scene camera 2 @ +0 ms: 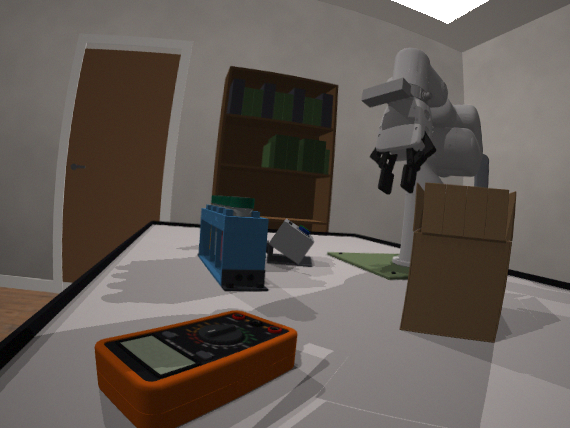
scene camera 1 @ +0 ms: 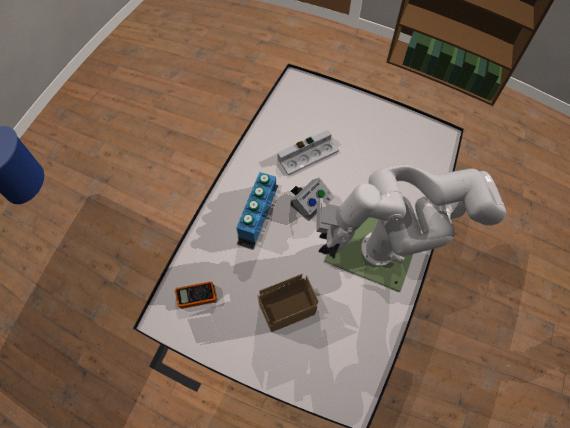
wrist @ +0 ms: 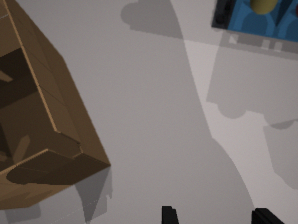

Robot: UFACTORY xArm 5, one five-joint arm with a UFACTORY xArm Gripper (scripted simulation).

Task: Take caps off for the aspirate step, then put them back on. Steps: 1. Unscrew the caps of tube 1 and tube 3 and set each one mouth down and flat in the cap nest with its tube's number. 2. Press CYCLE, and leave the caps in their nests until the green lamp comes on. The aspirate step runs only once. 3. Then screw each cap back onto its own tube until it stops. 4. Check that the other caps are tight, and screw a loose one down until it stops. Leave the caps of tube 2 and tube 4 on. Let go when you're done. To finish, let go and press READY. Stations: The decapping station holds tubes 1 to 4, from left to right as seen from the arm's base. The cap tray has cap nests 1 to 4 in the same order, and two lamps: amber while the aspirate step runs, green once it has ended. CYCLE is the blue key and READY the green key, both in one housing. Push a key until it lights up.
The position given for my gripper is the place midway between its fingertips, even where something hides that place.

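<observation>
A cardboard box (scene camera 2: 456,284) is visible to me, and I find the cardboard box in scene camera 1 too (scene camera 1: 293,295), as well as in the wrist view (wrist: 56,145). I also see a grey key housing (scene camera 2: 289,240), which scene camera 1 shows as well (scene camera 1: 300,202). My own gripper (scene camera 2: 395,191) is in the scene too.
</observation>
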